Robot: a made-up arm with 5 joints.
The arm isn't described. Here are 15 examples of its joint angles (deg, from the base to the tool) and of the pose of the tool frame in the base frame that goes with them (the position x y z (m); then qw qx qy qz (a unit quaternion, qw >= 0)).
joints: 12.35 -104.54 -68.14 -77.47 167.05
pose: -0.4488 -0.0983 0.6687 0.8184 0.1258 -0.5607 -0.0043
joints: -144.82 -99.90 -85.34 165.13 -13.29
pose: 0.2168 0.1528 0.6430 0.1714 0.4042 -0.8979 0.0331
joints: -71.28 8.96 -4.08 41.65 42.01
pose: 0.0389 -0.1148 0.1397 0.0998 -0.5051 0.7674 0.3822
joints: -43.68 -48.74 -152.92 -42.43 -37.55
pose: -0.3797 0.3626 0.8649 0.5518 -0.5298 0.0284 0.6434
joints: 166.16 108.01 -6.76 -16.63 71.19
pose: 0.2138 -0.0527 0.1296 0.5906 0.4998 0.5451 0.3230
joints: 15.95 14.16 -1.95 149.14 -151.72
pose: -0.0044 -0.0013 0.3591 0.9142 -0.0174 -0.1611 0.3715
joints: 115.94 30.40 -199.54 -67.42 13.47
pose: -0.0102 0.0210 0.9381 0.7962 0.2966 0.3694 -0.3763
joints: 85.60 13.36 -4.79 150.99 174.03
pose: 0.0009 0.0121 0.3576 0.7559 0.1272 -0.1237 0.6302
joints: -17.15 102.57 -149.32 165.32 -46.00
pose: 0.4014 -0.1239 0.0597 0.4502 -0.4947 -0.1272 0.7324
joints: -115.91 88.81 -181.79 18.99 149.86
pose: -0.3340 -0.6876 0.4854 0.1757 0.5435 0.5852 -0.5755
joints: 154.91 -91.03 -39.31 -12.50 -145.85
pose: 0.0593 -0.0278 0.8628 0.0749 0.2770 -0.1575 -0.9449
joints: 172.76 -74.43 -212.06 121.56 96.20
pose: 0.6209 -0.0789 0.4667 0.7073 -0.1029 -0.0812 0.6946
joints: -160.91 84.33 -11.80 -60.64 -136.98
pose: -0.0360 -0.0125 0.0377 0.0534 -0.9730 0.2062 -0.0887
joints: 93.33 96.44 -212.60 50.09 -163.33
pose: -0.0404 0.6951 0.5571 0.3127 -0.5199 0.6576 0.4466
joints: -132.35 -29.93 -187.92 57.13 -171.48
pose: 0.2824 0.3099 1.0158 0.4641 0.1578 0.0561 -0.8698
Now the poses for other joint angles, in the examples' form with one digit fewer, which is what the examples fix.
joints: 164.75 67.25 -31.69 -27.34 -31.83
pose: -0.205 0.056 -0.024 0.066 -0.144 0.987 -0.029
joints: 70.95 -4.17 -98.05 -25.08 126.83
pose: 0.129 0.374 0.956 0.885 -0.392 0.208 0.138
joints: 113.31 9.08 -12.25 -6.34 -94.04
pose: -0.121 0.280 0.197 0.014 0.236 -0.968 -0.082
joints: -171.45 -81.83 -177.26 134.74 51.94
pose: 0.574 0.086 0.602 0.764 -0.173 -0.434 0.445
